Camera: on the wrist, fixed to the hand. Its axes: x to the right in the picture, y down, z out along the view.
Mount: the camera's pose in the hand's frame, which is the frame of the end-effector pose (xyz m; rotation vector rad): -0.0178 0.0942 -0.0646 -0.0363 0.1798 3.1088
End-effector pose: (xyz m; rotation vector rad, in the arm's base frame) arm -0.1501 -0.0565 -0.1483 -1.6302 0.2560 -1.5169
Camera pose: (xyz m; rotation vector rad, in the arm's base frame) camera -0.1744 -0.1299 -0.2342 0.2869 1.5929 0.9022
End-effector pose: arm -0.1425 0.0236 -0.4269 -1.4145 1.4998 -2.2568
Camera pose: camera -0.2159 0.0284 -0.5161 1.1682 1.0662 0.0251
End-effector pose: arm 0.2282 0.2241 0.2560 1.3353 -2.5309 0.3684
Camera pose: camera 0.1665 0.3110 0.3007 2.6220 1.3974 -0.4387
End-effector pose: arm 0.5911 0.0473 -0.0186 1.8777 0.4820 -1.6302
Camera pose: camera 0.6958 0.0200 0.0220 0.5135 -1.5646 0.7688
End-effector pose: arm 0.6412 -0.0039 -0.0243 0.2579 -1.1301 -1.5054
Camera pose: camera 0.7526 -0.0070 0.0063 -1.0123 -0.1700 1.2851
